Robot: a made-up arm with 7 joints. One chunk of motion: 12 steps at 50 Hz.
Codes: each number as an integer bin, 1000 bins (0 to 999) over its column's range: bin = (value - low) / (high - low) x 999, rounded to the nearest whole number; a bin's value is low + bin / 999 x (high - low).
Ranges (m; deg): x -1.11..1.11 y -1.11..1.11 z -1.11..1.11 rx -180..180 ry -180..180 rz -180..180
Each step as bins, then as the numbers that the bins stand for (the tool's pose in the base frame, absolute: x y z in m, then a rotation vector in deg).
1 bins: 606 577 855 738 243 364
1 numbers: 0.2367 0.1722 0.7900 85.95 -92.43 -48.83
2 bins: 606 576 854 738 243 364
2 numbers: 0.2367 0.1700 0.7878 85.95 -92.43 -48.83
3 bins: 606 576 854 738 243 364
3 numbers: 0.2367 0.1700 0.7878 85.95 -92.43 -48.83
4 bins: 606 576 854 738 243 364
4 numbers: 0.2367 0.1700 0.7878 85.95 -92.43 -48.83
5 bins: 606 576 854 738 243 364
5 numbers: 0.2367 0.1700 0.7878 85.95 -92.43 -48.83
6 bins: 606 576 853 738 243 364
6 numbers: 0.2367 0.1700 0.7856 85.95 -92.43 -48.83
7 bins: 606 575 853 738 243 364
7 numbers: 0.2367 0.1678 0.7856 85.95 -92.43 -48.83
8 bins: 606 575 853 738 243 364
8 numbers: 0.2367 0.1678 0.7856 85.95 -92.43 -48.83
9 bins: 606 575 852 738 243 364
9 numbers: 0.2367 0.1678 0.7833 85.95 -92.43 -48.83
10 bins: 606 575 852 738 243 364
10 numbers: 0.2367 0.1678 0.7833 85.95 -92.43 -48.83
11 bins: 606 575 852 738 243 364
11 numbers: 0.2367 0.1678 0.7833 85.95 -92.43 -48.83
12 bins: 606 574 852 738 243 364
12 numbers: 0.2367 0.1656 0.7833 85.95 -92.43 -48.83
